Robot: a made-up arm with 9 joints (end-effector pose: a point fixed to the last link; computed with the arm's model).
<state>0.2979 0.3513 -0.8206 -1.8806 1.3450 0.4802 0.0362 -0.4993 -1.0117</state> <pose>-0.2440 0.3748 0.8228 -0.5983 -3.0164 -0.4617</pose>
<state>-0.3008 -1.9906 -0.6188 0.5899 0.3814 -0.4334 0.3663 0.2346 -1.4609</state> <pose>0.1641 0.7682 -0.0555 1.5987 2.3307 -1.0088</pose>
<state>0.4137 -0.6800 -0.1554 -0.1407 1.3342 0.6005 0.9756 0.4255 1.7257</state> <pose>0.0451 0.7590 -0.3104 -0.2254 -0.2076 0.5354</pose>
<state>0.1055 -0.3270 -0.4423 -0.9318 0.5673 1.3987 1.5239 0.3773 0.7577</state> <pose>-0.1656 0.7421 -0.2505 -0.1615 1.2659 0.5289</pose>
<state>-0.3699 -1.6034 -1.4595 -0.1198 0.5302 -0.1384 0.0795 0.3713 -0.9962</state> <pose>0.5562 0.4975 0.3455 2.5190 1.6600 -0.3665</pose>
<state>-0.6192 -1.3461 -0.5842 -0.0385 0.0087 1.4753 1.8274 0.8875 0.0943</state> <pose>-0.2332 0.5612 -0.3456 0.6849 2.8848 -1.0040</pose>
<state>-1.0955 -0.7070 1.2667 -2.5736 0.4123 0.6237 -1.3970 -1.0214 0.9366</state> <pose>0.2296 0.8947 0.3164 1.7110 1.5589 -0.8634</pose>
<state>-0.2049 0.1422 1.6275 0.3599 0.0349 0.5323 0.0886 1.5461 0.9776</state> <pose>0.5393 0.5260 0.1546 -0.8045 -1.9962 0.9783</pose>
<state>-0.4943 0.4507 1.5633 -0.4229 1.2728 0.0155 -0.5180 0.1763 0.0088</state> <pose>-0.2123 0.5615 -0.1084 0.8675 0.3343 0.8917</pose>
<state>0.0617 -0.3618 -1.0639 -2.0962 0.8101 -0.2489 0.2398 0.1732 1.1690</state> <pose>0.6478 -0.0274 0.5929 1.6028 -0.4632 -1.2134</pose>
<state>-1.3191 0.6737 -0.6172 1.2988 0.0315 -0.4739 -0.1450 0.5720 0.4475</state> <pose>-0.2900 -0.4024 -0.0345 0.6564 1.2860 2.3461</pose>
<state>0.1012 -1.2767 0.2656 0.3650 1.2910 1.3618 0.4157 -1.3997 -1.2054</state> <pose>-0.3969 0.4238 -0.2943 0.3597 -0.0741 2.0286</pose>
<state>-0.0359 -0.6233 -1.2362 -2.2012 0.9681 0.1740 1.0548 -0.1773 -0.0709</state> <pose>0.6353 0.2529 0.6603 1.7182 0.8322 -0.2329</pose>
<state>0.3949 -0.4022 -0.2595 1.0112 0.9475 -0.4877 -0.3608 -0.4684 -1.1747</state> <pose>-0.2904 0.2417 -0.3283 0.6272 1.7151 -1.2839</pose>
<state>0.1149 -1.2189 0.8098 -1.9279 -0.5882 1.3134 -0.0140 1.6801 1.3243</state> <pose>-0.2997 0.0552 0.8647 -0.4156 2.6099 1.0538</pose>
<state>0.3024 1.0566 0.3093 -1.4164 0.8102 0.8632 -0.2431 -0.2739 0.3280</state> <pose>-0.4798 0.3759 -0.1221 0.2138 0.8232 0.5935</pose>
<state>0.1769 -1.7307 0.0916 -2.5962 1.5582 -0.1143 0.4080 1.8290 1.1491</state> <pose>-0.4843 0.6546 -0.0118 -0.4309 2.0231 -1.7520</pose>
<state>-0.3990 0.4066 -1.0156 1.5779 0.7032 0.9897 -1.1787 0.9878 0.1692</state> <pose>0.0527 -0.3078 -0.1407 -0.7450 0.5902 1.1252</pose>
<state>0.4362 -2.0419 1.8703 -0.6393 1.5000 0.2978 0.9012 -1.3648 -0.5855</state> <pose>0.0634 -0.2554 -0.3087 -0.0042 0.5173 3.0409</pose>
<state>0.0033 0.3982 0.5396 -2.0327 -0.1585 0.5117 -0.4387 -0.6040 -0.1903</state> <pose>0.1273 0.5323 0.7637 2.1802 1.4401 0.1468</pose>
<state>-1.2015 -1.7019 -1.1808 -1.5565 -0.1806 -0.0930 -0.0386 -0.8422 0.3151</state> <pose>-0.1569 -0.2890 -0.4343 0.0019 0.0425 2.7619</pose>
